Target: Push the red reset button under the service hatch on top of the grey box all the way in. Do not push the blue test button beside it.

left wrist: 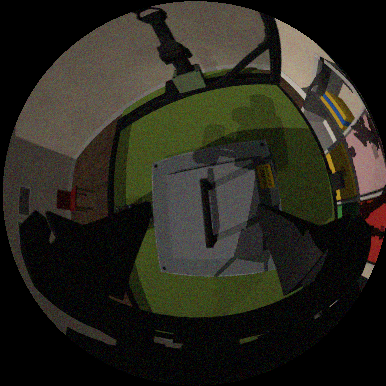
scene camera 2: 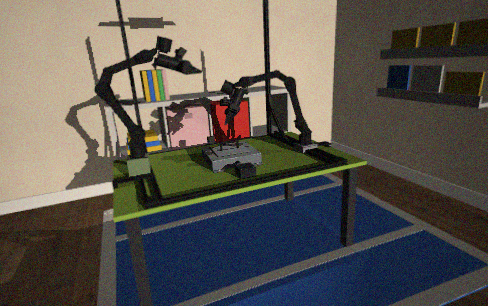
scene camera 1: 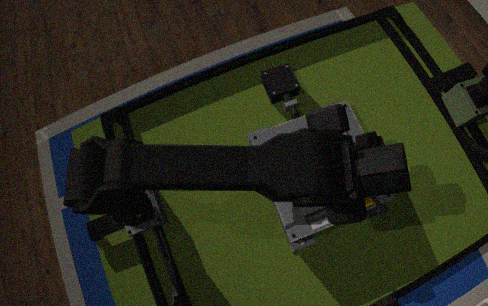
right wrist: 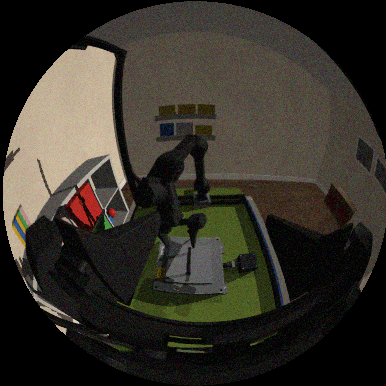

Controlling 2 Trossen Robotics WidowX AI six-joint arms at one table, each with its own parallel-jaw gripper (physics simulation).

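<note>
The grey box [scene camera 1: 280, 127] [scene camera 2: 235, 161] [left wrist: 162, 240] [right wrist: 218, 255] stands on the table, partly under my left arm in scene camera 1. The service hatch [left wrist: 187, 200] [right wrist: 202, 267] on its top looks closed and flat, with a black bar handle [left wrist: 207, 215] [right wrist: 189, 262] standing on it. The red and blue buttons do not show. My left gripper [scene camera 2: 230, 131] [left wrist: 205, 208] is open and empty, above the box, with its fingers on either side of the handle in the left wrist view. My right gripper [scene camera 2: 198, 71] [right wrist: 215, 219] is open and empty, raised high away from the box.
A black cube-shaped part [scene camera 1: 280, 81] [scene camera 2: 246, 170] [right wrist: 247, 262] is joined to one side of the box by a short connector. A yellow label [left wrist: 266, 176] [right wrist: 160, 272] is on the box's opposite side. Black rails [scene camera 1: 240, 54] run along the green table's edges.
</note>
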